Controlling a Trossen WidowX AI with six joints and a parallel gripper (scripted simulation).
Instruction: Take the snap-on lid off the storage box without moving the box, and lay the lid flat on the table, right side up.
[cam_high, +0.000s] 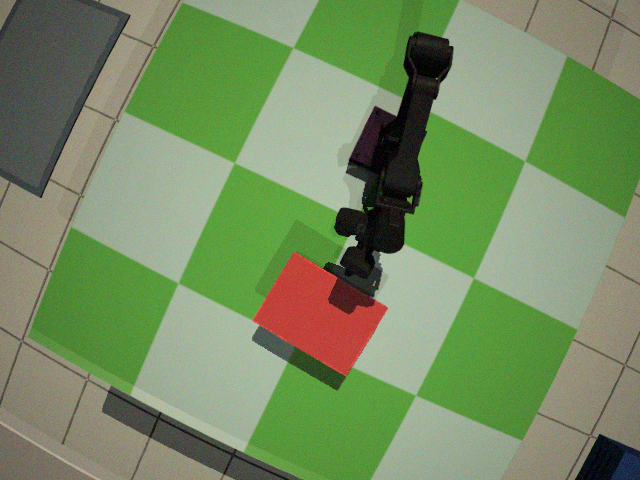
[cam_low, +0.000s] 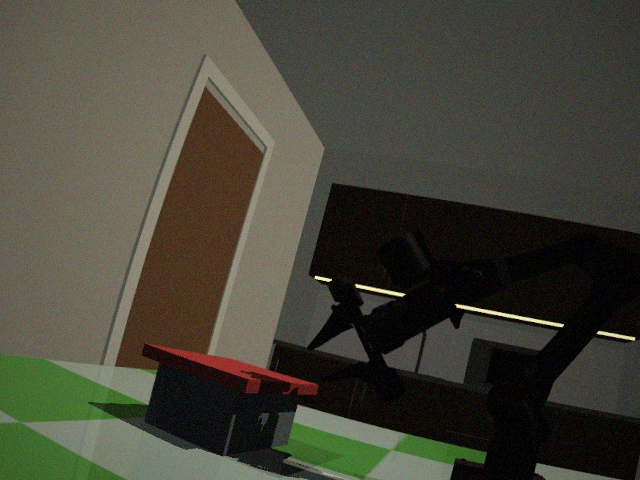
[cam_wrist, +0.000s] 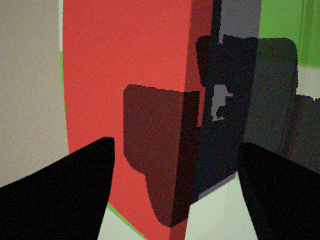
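The flat red lid is 12 cm ahead of my gripper tip, 4 cm below it and 1 cm to the right of it. Round my gripper tip: grey storage box: 12 cm ahead, 9 cm below, 1 cm to the right.
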